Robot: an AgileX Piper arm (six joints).
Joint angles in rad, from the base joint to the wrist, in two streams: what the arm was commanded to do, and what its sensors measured. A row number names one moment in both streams.
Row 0, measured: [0.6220, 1.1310, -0.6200, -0.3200, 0.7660, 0.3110]
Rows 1 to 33, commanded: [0.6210, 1.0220, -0.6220, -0.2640, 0.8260, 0.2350]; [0.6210, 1.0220, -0.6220, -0.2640, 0.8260, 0.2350]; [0.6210, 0.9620, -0.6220, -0.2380, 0.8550, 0.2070]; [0.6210, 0.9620, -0.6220, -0.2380, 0.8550, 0.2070]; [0.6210, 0.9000, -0.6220, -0.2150, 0.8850, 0.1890]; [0.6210, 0.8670, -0.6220, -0.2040, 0.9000, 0.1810]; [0.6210, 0.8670, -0.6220, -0.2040, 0.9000, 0.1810]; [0.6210, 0.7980, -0.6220, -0.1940, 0.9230, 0.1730]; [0.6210, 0.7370, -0.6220, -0.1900, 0.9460, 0.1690]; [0.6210, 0.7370, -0.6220, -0.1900, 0.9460, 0.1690]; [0.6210, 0.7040, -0.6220, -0.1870, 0.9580, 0.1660]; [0.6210, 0.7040, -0.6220, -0.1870, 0.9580, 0.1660]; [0.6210, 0.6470, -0.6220, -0.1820, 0.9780, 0.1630]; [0.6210, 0.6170, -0.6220, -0.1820, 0.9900, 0.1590]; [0.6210, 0.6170, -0.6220, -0.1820, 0.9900, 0.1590]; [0.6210, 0.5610, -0.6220, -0.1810, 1.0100, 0.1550]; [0.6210, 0.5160, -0.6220, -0.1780, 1.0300, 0.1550]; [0.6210, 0.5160, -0.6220, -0.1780, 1.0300, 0.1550]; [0.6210, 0.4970, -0.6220, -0.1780, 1.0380, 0.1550]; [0.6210, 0.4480, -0.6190, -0.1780, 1.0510, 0.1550]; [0.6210, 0.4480, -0.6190, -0.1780, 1.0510, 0.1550]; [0.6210, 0.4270, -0.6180, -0.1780, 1.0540, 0.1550]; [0.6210, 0.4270, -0.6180, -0.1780, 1.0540, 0.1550]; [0.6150, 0.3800, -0.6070, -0.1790, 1.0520, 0.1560]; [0.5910, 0.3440, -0.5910, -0.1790, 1.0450, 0.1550]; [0.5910, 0.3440, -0.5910, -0.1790, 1.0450, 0.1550]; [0.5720, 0.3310, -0.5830, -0.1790, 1.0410, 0.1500]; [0.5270, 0.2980, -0.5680, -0.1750, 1.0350, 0.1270]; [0.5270, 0.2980, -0.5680, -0.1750, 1.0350, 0.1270]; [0.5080, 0.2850, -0.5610, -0.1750, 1.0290, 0.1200]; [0.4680, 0.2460, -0.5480, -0.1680, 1.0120, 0.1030]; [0.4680, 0.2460, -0.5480, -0.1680, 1.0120, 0.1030]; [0.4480, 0.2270, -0.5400, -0.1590, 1.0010, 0.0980]
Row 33, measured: [0.4960, 0.2740, -0.5560, -0.1730, 1.0320, 0.1280]
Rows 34 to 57, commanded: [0.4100, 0.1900, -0.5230, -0.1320, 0.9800, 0.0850]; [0.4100, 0.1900, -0.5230, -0.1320, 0.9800, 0.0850]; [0.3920, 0.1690, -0.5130, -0.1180, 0.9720, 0.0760]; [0.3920, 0.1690, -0.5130, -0.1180, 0.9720, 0.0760]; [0.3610, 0.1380, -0.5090, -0.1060, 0.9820, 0.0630]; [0.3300, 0.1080, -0.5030, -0.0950, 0.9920, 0.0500]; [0.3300, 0.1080, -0.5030, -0.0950, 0.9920, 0.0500]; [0.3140, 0.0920, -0.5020, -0.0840, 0.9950, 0.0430]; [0.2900, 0.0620, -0.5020, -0.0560, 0.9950, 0.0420]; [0.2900, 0.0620, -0.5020, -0.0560, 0.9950, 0.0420]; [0.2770, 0.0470, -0.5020, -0.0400, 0.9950, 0.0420]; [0.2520, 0.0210, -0.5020, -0.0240, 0.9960, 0.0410]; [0.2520, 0.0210, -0.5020, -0.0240, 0.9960, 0.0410]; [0.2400, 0.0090, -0.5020, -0.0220, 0.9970, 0.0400]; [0.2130, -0.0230, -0.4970, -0.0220, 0.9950, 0.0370]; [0.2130, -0.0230, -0.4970, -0.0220, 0.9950, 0.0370]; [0.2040, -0.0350, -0.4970, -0.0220, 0.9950, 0.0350]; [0.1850, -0.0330, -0.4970, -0.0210, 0.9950, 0.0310]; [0.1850, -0.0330, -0.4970, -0.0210, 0.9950, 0.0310]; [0.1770, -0.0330, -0.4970, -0.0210, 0.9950, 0.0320]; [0.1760, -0.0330, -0.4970, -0.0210, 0.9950, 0.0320]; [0.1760, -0.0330, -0.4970, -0.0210, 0.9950, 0.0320]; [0.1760, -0.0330, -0.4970, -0.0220, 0.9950, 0.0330]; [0.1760, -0.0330, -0.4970, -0.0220, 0.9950, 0.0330]
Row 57, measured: [0.1830, -0.0050, -0.5040, -0.0220, 1.0000, 0.0500]
